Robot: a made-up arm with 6 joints.
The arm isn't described. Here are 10 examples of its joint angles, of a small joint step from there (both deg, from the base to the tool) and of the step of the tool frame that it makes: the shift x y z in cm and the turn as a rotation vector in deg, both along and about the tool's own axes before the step.
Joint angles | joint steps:
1: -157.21 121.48 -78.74 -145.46 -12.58 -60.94 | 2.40 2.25 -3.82 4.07 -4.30 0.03
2: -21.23 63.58 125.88 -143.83 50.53 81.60 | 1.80 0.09 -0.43 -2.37 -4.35 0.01
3: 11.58 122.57 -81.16 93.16 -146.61 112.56 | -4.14 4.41 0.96 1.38 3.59 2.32
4: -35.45 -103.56 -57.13 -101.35 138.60 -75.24 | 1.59 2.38 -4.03 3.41 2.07 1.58
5: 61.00 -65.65 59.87 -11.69 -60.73 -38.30 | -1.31 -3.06 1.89 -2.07 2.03 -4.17
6: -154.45 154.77 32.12 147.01 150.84 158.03 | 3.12 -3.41 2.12 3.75 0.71 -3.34
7: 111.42 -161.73 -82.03 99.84 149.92 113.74 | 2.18 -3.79 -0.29 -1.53 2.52 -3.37
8: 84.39 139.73 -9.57 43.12 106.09 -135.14 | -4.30 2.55 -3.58 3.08 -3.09 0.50
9: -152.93 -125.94 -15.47 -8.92 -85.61 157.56 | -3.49 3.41 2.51 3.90 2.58 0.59
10: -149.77 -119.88 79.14 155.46 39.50 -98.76 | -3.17 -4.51 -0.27 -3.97 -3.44 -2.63
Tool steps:
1: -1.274 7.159 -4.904 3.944 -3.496 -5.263
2: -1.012 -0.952 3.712 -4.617 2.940 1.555
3: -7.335 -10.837 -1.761 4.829 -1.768 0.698
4: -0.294 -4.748 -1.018 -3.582 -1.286 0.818
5: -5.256 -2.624 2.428 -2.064 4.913 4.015
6: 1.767 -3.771 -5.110 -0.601 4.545 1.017
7: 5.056 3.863 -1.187 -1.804 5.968 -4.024
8: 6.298 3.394 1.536 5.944 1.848 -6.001
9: -3.347 14.225 0.308 -9.364 -0.356 -5.929
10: 12.055 -5.627 6.051 1.560 4.656 7.231
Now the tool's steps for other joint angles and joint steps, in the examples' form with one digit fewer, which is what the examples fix.
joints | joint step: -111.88 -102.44 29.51 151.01 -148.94 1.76 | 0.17 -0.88 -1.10 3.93 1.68 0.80
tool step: -0.23 -0.33 2.60 4.70 1.29 0.76
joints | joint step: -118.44 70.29 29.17 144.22 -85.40 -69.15 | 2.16 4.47 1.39 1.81 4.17 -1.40
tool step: 6.68 -2.38 -15.06 2.23 4.68 4.09
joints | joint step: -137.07 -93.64 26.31 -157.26 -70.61 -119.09 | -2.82 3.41 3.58 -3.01 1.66 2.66
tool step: -3.52 -10.74 -12.99 4.06 1.15 -5.81
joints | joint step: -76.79 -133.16 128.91 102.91 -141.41 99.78 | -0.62 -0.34 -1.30 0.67 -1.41 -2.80
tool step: 2.13 0.11 0.12 -1.39 1.76 1.03
